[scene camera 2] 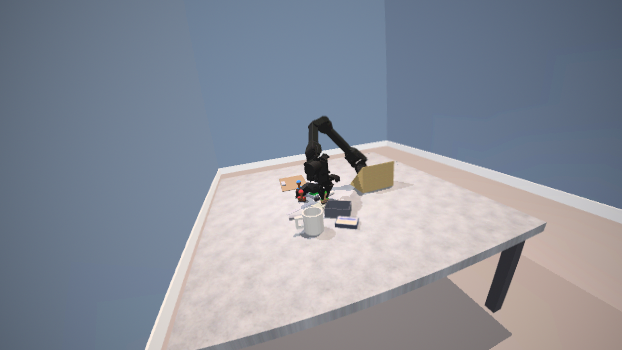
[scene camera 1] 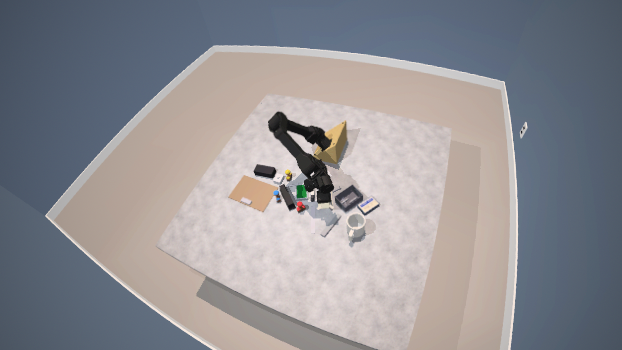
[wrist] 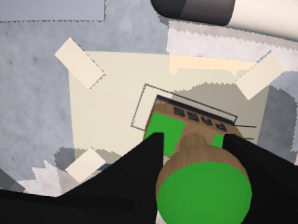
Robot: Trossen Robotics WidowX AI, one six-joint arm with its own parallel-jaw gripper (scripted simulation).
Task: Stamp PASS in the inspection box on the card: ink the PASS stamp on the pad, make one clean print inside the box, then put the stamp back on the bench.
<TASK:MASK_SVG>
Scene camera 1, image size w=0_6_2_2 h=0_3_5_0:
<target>cardboard sheet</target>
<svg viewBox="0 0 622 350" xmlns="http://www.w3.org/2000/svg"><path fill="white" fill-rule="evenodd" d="M244 175L228 197L263 212L274 196L273 192L278 190L278 187Z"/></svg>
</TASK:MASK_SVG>
